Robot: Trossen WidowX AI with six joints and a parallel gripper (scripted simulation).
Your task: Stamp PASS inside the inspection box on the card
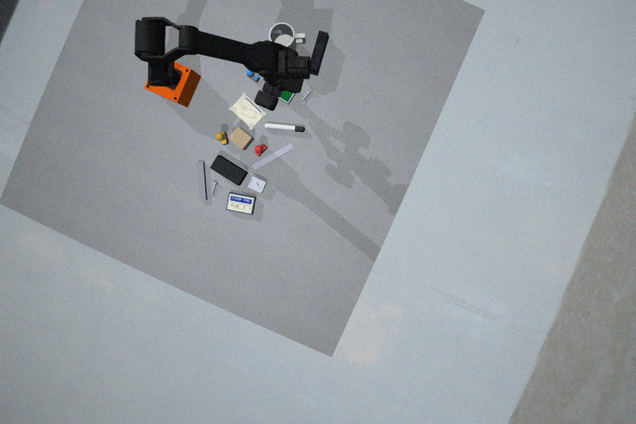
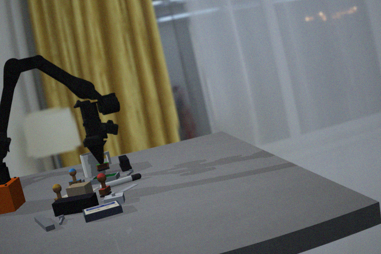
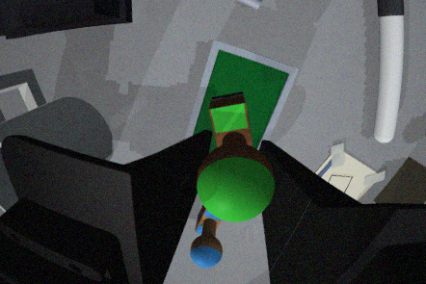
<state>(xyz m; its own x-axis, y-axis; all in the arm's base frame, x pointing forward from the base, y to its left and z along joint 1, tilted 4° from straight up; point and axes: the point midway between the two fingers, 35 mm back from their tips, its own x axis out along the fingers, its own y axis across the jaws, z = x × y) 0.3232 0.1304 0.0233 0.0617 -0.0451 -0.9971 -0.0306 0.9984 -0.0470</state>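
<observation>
My gripper tip is now 6 cm above the green ink pad. The rest, counted from my gripper tip: marker (8 cm ahead, 11 cm to the right, 5 cm below); then green-knobbed PASS stamp (right at my gripper tip); then blue-knobbed stamp (11 cm behind, 4 cm below).
</observation>
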